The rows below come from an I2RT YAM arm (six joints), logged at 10 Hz.
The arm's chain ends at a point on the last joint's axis. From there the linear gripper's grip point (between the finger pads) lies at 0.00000 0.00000 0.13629 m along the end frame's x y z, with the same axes.
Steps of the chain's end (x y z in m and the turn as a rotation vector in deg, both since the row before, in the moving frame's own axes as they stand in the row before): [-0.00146 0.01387 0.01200 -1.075 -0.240 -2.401]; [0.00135 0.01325 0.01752 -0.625 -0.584 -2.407]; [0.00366 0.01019 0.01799 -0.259 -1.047 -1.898]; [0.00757 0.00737 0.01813 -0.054 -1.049 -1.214]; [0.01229 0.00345 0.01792 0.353 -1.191 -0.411]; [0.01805 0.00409 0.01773 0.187 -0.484 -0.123]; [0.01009 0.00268 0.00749 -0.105 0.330 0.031]
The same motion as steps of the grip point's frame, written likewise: [-0.00198 0.01644 0.01197 -1.075 -0.240 -2.401]; [-0.00001 0.01477 0.01750 -0.625 -0.584 -2.407]; [0.00118 0.01085 0.01797 -0.259 -1.047 -1.898]; [0.00508 0.00752 0.01811 -0.054 -1.049 -1.214]; [0.00945 0.00262 0.01789 0.353 -1.191 -0.411]; [0.01690 0.00365 0.01772 0.187 -0.484 -0.123]; [0.01087 0.00293 0.00749 -0.105 0.330 0.031]
